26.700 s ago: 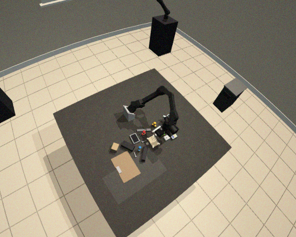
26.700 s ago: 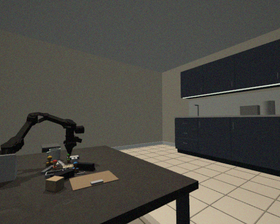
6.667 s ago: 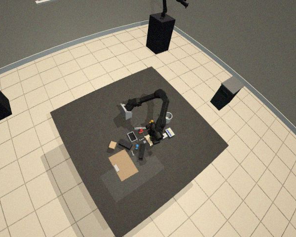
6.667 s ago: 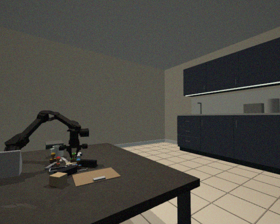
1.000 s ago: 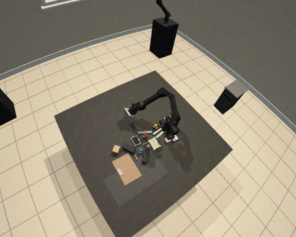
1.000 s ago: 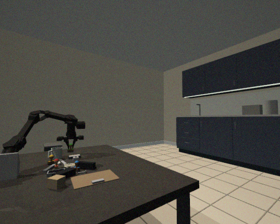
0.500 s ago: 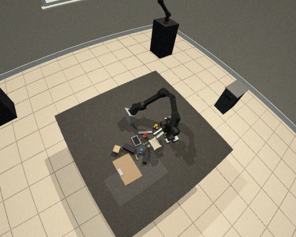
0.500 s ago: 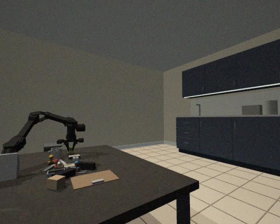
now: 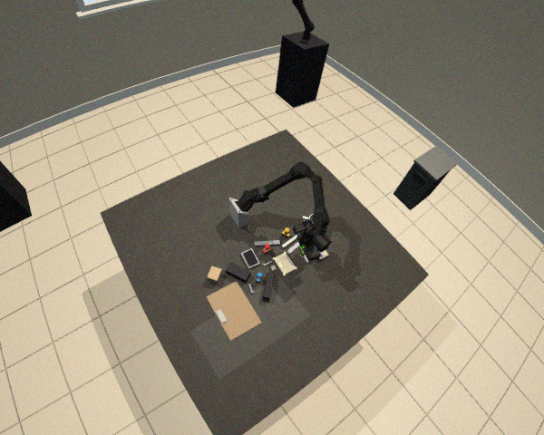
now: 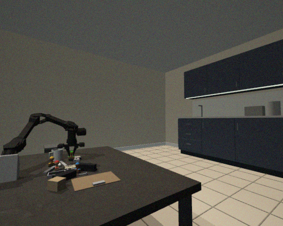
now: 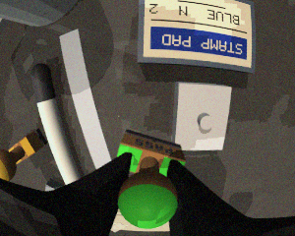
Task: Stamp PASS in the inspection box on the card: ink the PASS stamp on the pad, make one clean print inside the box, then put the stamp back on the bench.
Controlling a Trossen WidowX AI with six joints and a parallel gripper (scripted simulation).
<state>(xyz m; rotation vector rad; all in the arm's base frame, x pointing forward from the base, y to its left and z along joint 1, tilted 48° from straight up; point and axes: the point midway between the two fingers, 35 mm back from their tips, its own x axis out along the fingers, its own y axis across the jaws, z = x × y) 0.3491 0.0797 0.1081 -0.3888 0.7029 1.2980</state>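
Right now the ruler is 50 mm below my gripper tip, 50 mm behind it and 20 mm to the left of it. From my gripper tip the other things lie so: stamp pad tin 80 mm to the left, 40 mm ahead, 30 mm below; then pen 90 mm behind, 40 mm below, 20 mm to the left; then green-knobbed stamp right at my gripper tip.
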